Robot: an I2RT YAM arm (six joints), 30 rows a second.
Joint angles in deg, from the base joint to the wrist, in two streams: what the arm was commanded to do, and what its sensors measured. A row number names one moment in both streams.
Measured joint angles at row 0: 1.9, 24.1, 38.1, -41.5, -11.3, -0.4
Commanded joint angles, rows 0 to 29: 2.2, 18.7, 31.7, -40.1, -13.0, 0.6; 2.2, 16.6, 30.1, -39.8, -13.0, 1.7; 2.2, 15.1, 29.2, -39.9, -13.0, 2.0; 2.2, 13.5, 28.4, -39.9, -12.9, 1.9; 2.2, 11.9, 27.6, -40.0, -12.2, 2.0; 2.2, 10.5, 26.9, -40.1, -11.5, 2.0; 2.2, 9.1, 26.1, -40.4, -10.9, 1.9; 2.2, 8.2, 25.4, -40.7, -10.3, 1.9; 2.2, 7.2, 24.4, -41.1, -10.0, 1.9; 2.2, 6.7, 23.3, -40.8, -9.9, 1.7; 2.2, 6.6, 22.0, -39.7, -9.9, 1.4; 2.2, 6.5, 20.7, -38.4, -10.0, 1.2; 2.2, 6.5, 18.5, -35.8, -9.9, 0.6; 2.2, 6.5, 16.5, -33.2, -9.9, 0.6; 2.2, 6.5, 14.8, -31.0, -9.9, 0.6; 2.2, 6.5, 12.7, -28.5, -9.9, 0.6; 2.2, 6.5, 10.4, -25.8, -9.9, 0.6; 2.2, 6.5, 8.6, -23.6, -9.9, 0.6; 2.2, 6.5, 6.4, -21.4, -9.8, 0.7; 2.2, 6.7, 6.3, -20.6, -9.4, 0.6; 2.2, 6.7, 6.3, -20.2, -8.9, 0.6; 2.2, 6.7, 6.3, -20.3, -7.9, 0.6; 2.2, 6.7, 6.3, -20.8, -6.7, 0.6; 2.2, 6.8, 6.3, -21.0, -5.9, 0.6; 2.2, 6.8, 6.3, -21.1, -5.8, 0.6; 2.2, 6.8, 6.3, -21.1, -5.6, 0.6; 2.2, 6.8, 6.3, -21.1, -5.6, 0.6; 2.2, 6.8, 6.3, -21.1, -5.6, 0.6; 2.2, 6.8, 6.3, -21.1, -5.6, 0.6; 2.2, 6.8, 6.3, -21.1, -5.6, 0.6
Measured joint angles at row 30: 1.9, 7.1, 6.7, -21.3, -6.8, 1.0
